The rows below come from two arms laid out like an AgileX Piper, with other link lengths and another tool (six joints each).
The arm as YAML. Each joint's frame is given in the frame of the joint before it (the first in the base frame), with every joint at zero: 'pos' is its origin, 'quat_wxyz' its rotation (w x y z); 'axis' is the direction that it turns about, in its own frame. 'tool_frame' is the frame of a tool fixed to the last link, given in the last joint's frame.
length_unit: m
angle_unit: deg
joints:
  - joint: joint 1
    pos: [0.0, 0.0, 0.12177]
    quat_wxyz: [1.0, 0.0, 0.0, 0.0]
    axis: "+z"
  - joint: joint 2
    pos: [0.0, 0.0, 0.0]
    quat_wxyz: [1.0, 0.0, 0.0, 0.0]
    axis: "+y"
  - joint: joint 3
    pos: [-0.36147, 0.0, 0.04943]
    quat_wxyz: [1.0, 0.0, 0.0, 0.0]
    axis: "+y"
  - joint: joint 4
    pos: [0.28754, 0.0, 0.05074]
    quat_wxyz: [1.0, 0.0, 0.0, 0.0]
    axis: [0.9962, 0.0, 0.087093]
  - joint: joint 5
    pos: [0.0, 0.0, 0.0]
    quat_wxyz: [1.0, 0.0, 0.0, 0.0]
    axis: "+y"
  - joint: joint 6
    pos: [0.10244, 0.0, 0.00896]
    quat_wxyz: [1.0, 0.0, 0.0, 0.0]
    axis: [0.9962, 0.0, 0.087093]
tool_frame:
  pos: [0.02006, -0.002, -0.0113]
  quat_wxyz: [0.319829, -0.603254, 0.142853, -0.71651]
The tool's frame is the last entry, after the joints.
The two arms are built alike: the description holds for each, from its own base.
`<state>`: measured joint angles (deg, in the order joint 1, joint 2, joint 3, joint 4, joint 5, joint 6); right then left.
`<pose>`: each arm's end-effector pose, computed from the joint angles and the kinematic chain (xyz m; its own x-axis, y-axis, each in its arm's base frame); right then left.
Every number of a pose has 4 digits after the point.
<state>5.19 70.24 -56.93 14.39 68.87 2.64 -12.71 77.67 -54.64 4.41 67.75 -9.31</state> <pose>0.2271 0.0488 0.3435 0.7639 -0.6453 -0.0065 -0.5476 -0.6429 -0.5356 0.2470 -0.0506 0.2973 0.7179 -0.6956 0.0266 -0.6508 -0.6843 -0.3289</pose>
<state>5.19 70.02 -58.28 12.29 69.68 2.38 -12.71 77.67 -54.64 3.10 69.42 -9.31</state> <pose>0.2279 0.0447 0.3504 0.7716 -0.6354 0.0299 -0.5300 -0.6683 -0.5220 0.2429 -0.0524 0.2974 0.7247 -0.6889 0.0126 -0.6551 -0.6945 -0.2975</pose>
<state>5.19 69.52 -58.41 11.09 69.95 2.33 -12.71 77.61 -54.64 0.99 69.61 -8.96</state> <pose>0.2257 0.0420 0.3526 0.7739 -0.6314 0.0492 -0.5229 -0.6809 -0.5128 0.2414 -0.0564 0.2976 0.7286 -0.6843 0.0282 -0.6541 -0.7075 -0.2676</pose>
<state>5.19 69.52 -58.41 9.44 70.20 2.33 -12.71 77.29 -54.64 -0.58 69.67 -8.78</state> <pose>0.2255 0.0386 0.3520 0.7764 -0.6267 0.0661 -0.5211 -0.6974 -0.4921 0.2396 -0.0593 0.2991 0.7323 -0.6795 0.0452 -0.6507 -0.7177 -0.2480</pose>
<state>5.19 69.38 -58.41 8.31 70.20 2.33 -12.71 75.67 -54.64 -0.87 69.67 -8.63</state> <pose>0.2251 0.0363 0.3522 0.7774 -0.6237 0.0814 -0.5176 -0.7079 -0.4807 0.2345 -0.0588 0.3060 0.7299 -0.6797 0.0719 -0.6448 -0.7197 -0.2575</pose>
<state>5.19 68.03 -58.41 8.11 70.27 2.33 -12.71 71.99 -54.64 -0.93 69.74 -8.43</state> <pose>0.2195 0.0353 0.3574 0.7757 -0.6232 0.0998 -0.5062 -0.7088 -0.4912 0.2223 -0.0561 0.3212 0.7216 -0.6806 0.1264 -0.6305 -0.7216 -0.2861</pose>
